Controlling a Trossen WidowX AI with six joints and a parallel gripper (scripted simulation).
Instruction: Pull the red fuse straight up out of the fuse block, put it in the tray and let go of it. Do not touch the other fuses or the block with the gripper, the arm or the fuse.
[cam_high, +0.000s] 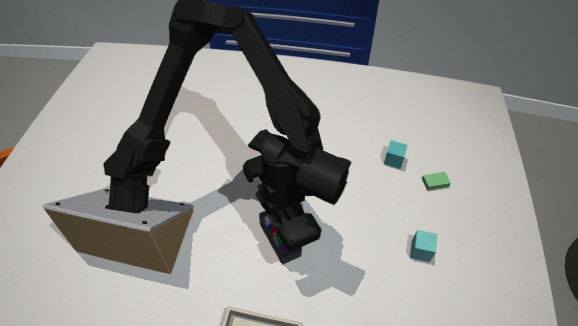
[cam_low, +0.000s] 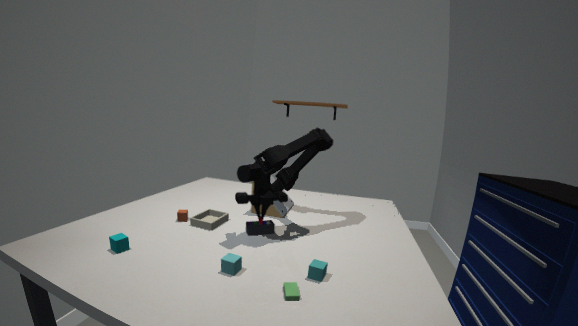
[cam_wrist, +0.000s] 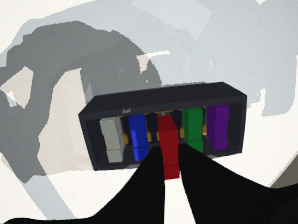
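My gripper tip is 220 mm to the left of the grey tray, 50 mm above it and 20 mm past it. The rest, counted from my gripper tip: red fuse: 10 mm below; then orange cube: 330 mm to the right, 40 mm below; then green block: 340 mm ahead, 160 mm to the left, 50 mm below.
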